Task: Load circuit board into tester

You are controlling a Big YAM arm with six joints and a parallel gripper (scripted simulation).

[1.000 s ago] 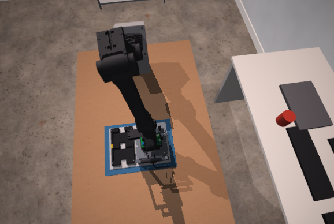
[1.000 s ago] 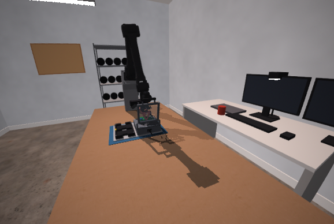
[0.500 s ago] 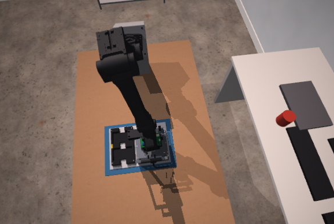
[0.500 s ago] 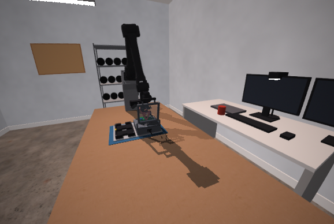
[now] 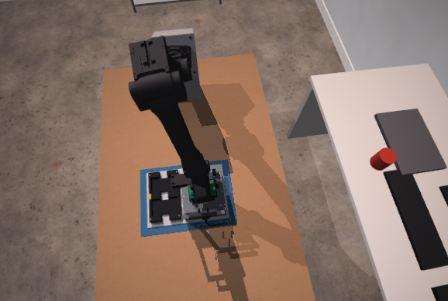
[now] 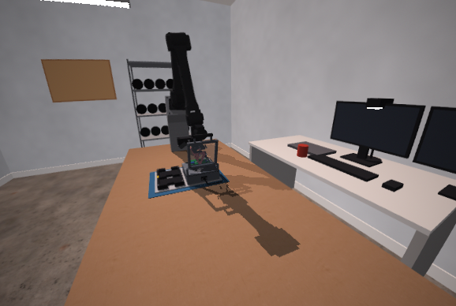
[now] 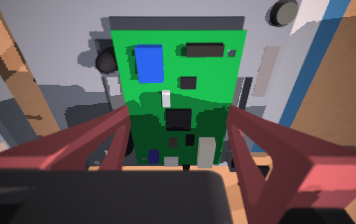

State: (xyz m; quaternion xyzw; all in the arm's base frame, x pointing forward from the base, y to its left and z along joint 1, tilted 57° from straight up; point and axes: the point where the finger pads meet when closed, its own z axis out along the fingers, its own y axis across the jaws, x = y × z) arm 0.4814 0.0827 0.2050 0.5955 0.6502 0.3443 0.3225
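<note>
My gripper is now right at the green circuit board. From my hand the other things lie so: clear lid 120 mm ahead, 20 mm to the left, 90 mm above.
</note>
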